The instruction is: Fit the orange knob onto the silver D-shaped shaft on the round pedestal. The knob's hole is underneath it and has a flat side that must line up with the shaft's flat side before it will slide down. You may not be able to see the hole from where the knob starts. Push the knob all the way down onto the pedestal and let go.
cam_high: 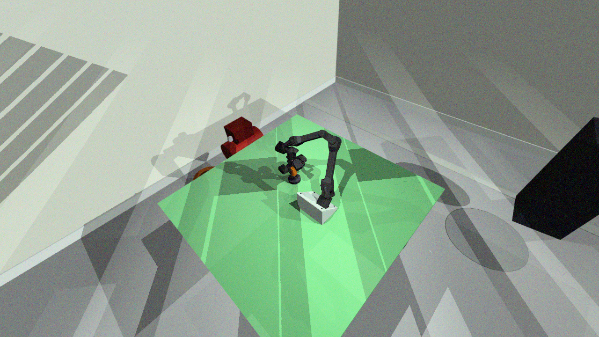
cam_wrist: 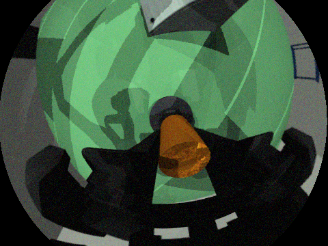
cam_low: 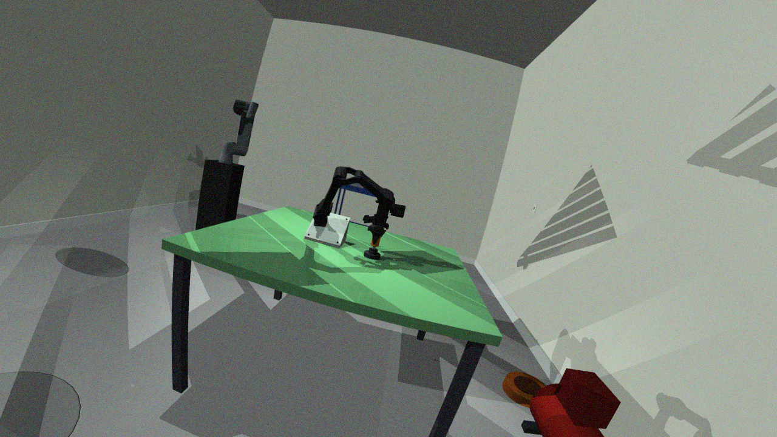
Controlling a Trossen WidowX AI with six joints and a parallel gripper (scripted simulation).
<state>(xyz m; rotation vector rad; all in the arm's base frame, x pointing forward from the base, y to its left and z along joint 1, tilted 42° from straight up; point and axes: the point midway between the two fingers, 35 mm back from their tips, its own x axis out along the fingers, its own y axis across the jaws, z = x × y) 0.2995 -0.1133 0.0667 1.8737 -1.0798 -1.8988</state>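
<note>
The orange knob is 3 cm above my gripper tip. The rest, counted from my gripper tip: dark round pedestal: 4 cm below.
</note>
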